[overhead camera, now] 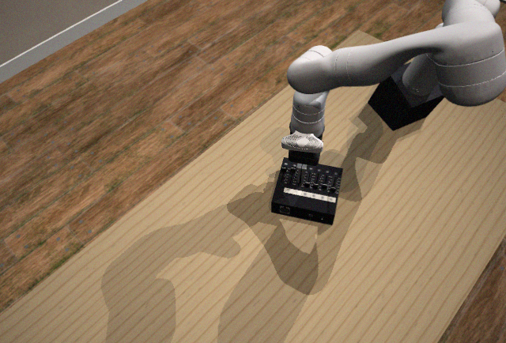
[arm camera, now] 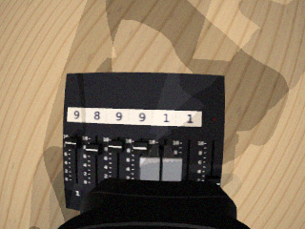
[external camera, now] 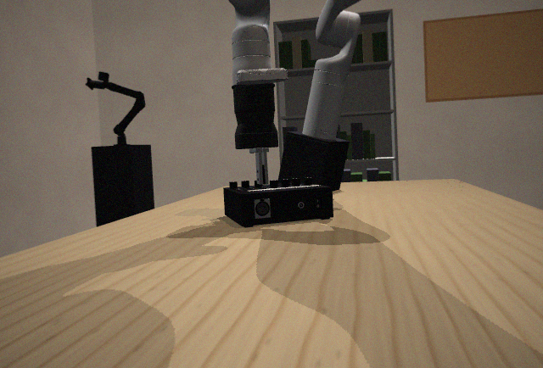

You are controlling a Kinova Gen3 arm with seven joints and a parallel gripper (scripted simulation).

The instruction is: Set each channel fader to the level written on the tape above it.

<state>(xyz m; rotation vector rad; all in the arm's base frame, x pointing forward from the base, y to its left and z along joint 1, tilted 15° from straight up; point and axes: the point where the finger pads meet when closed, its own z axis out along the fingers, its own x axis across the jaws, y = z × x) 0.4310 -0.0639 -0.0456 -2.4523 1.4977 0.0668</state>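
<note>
Now: hand 50 mm to the left of the master fader cap and 10 mm above it.
</note>
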